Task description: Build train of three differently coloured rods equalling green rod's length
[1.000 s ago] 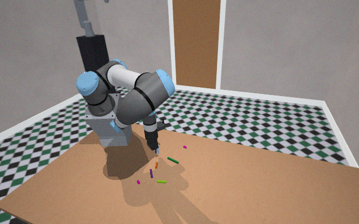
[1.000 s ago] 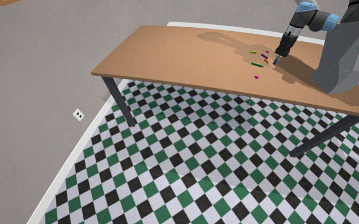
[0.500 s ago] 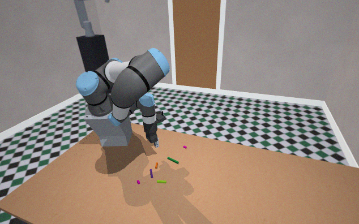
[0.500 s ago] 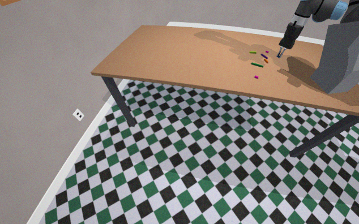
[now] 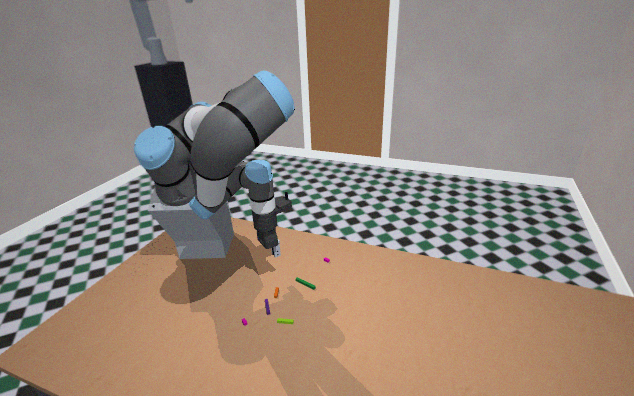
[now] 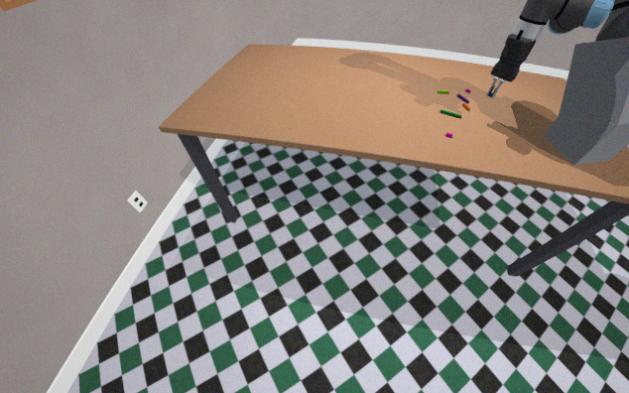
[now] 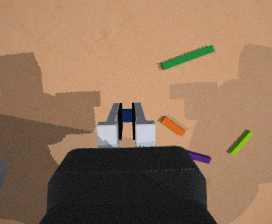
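Now: the green rod 110 mm below my hand and 100 mm ahead of it. The rest, counted from my hand: blue rod: 10 mm below; purple rod: 140 mm to the right, 110 mm below, 40 mm ahead; orange rod: 110 mm below, 70 mm to the right, 30 mm ahead.
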